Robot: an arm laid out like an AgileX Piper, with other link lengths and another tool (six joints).
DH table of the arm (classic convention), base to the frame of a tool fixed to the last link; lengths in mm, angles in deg. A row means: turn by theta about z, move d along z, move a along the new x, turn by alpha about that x. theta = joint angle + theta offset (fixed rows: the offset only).
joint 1: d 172.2, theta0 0, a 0, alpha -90
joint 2: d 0, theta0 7.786, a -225.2, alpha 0
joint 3: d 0, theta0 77.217, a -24.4, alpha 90
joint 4: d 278.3, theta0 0, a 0, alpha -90
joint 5: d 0, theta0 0, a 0, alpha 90
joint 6: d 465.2, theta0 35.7, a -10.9, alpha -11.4
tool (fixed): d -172.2, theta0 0, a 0, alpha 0
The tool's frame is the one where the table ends.
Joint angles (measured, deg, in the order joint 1, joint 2, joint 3, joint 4, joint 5, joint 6), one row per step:
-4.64, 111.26, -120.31, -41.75, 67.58, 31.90
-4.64, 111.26, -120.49, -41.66, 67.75, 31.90
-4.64, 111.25, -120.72, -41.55, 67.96, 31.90
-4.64, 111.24, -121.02, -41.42, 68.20, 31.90
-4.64, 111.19, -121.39, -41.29, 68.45, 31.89
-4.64, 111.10, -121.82, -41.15, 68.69, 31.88
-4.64, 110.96, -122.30, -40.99, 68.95, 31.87
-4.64, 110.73, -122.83, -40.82, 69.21, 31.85
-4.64, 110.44, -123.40, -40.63, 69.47, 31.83
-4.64, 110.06, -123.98, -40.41, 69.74, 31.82
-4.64, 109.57, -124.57, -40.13, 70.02, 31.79
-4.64, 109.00, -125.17, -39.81, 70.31, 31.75
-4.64, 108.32, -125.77, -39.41, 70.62, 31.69
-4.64, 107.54, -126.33, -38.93, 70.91, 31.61
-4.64, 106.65, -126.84, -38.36, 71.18, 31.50
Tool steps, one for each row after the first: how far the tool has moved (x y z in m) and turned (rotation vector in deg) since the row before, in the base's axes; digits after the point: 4 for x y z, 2 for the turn. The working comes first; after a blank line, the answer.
Tool pose at each row, in the base's axes (x y z in m, rotation vector in deg; the steps are taken from these numbers as rounded here):
0.4880, -0.2469, 0.2907, 63.73, 103.81, -10.74
0.4875, -0.2467, 0.2912, 63.88, 103.74, -10.66
0.4870, -0.2465, 0.2920, 64.07, 103.64, -10.55
0.4864, -0.2462, 0.2931, 64.27, 103.49, -10.40
0.4858, -0.2460, 0.2951, 64.46, 103.25, -10.20
0.4852, -0.2457, 0.2978, 64.63, 102.93, -9.94
0.4845, -0.2453, 0.3012, 64.81, 102.53, -9.61
0.4837, -0.2449, 0.3056, 64.96, 102.02, -9.20
0.4827, -0.2443, 0.3108, 65.09, 101.42, -8.71
0.4814, -0.2437, 0.3167, 65.23, 100.75, -8.14
0.4799, -0.2428, 0.3233, 65.36, 100.01, -7.46
0.4780, -0.2418, 0.3306, 65.48, 99.21, -6.69
0.4758, -0.2404, 0.3385, 65.59, 98.38, -5.81
0.4734, -0.2387, 0.3467, 65.67, 97.52, -4.80
0.4707, -0.2366, 0.3553, 65.71, 96.67, -3.67

-0.0005, 0.0002, 0.0005, 0.11, -0.06, -0.09
-0.0005, 0.0002, 0.0008, 0.14, -0.09, -0.11
-0.0006, 0.0003, 0.0011, 0.15, -0.15, -0.12
-0.0006, 0.0002, 0.0020, 0.14, -0.24, -0.12
-0.0006, 0.0003, 0.0027, 0.14, -0.34, -0.11
-0.0007, 0.0004, 0.0034, 0.16, -0.43, -0.12
-0.0008, 0.0004, 0.0044, 0.16, -0.56, -0.10
-0.0010, 0.0006, 0.0052, 0.17, -0.67, -0.09
-0.0013, 0.0006, 0.0059, 0.20, -0.76, -0.09
-0.0015, 0.0009, 0.0066, 0.24, -0.87, -0.06
-0.0019, 0.0010, 0.0073, 0.27, -0.96, -0.04
-0.0022, 0.0014, 0.0079, 0.32, -1.03, 0.00
-0.0024, 0.0017, 0.0082, 0.38, -1.11, 0.06
-0.0027, 0.0021, 0.0086, 0.43, -1.16, 0.14

